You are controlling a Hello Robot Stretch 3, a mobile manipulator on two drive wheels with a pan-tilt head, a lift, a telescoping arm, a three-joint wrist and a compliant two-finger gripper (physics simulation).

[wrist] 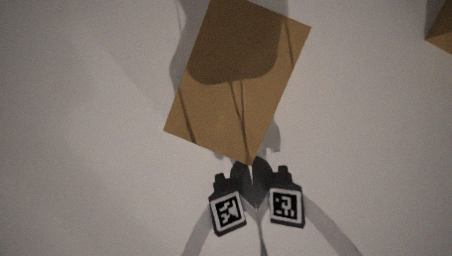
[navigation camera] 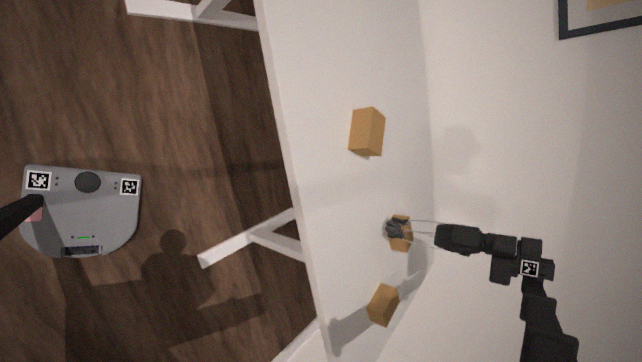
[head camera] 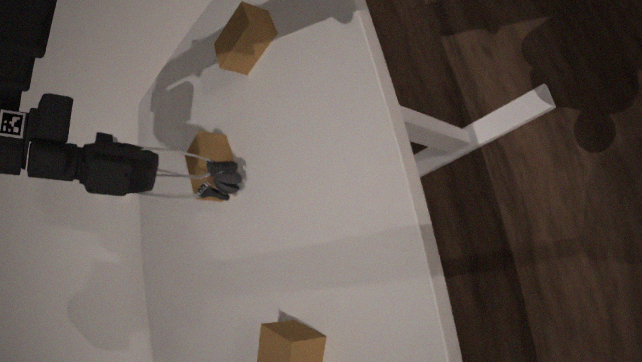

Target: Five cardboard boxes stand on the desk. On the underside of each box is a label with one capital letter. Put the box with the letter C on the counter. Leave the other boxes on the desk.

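Pixels of known places: gripper, fingertip midpoint: [navigation camera: 386, 226] [head camera: 239, 182]; robot's base at its link origin: [navigation camera: 88, 181].
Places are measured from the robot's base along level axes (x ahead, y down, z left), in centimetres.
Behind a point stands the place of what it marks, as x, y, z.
Note:
A cardboard box [head camera: 205, 144] {-7.6, -99.5, -65.9} [navigation camera: 401, 243] {-6.9, -99.0, -65.4} [wrist: 215, 110] stands turned at an angle on the white desk [head camera: 325, 200] {-0.3, -95.0, -42.5} [navigation camera: 330, 150] {13.9, -95.0, -34.9}. My gripper [head camera: 229, 182] {-2.2, -96.1, -60.3} [navigation camera: 395, 228] {-2.2, -96.1, -60.3} [wrist: 251, 174] {-2.2, -96.1, -60.3} is shut, with its fingertips together at the box's near corner in the wrist view. I see no part of the box clasped between them. A second box [head camera: 245, 40] {-22.6, -99.0, -58.3} [navigation camera: 383, 305] {-22.8, -99.0, -58.0} and a third box [head camera: 291, 344] {15.6, -100.0, -40.6} [navigation camera: 367, 131] {18.8, -99.5, -40.8} stand on the desk on either side. No letter shows on any visible face; the undersides are hidden. The counter does not show.
A wall [head camera: 90, 240] {13.1, -107.1, -110.3} [navigation camera: 510, 150] {27.1, -123.5, -104.5} runs along the desk, with a framed picture [navigation camera: 563, 20] {63.3, -138.0, -86.9} on it. White desk legs [head camera: 510, 117] [navigation camera: 230, 247] stand on the wooden floor. My grey base [navigation camera: 100, 215] {-11.1, -16.0, -4.7} is on the floor. A box corner [wrist: 442, 39] shows at the wrist view's upper right.

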